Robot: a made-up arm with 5 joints.
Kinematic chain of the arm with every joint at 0, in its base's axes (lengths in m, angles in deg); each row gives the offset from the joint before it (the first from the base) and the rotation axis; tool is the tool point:
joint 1: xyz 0 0 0.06 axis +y
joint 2: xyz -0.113 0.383 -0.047 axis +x
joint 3: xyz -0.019 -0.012 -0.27 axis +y
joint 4: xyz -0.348 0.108 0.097 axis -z
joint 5: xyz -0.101 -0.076 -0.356 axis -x
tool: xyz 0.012 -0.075 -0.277
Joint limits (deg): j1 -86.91..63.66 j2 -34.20..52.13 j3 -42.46..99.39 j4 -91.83..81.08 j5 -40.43..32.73
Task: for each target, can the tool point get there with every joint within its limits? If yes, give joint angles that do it. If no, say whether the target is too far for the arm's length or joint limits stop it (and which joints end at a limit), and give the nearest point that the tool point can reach.
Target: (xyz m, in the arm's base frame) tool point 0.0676 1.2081 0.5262
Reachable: no: joint limits stop it (at a limit: joint 1, joint 2, joint 3, joint 4, joint 5) | nearest point 0.0062 0.7466 0.5896 | short by 0.470 m
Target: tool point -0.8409 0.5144 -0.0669
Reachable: yes | joints 8.58 -3.69 58.09 38.51 -28.61
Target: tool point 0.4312 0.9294 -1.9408
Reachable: no: too far | nearest point 0.2323 0.6709 -1.0179 | short by 0.979 m
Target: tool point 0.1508 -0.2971 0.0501
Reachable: no: joint limits stop it (at a limit: joint 2, joint 3, joint 5) | nearest point 0.5643 -0.1765 0.0230 | short by 0.432 m
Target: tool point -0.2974 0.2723 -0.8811
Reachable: yes | joints -26.67 -23.94 18.94 59.52 -28.12
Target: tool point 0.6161 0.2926 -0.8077
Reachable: yes | joints -56.20 -9.76 -21.04 35.01 -11.92
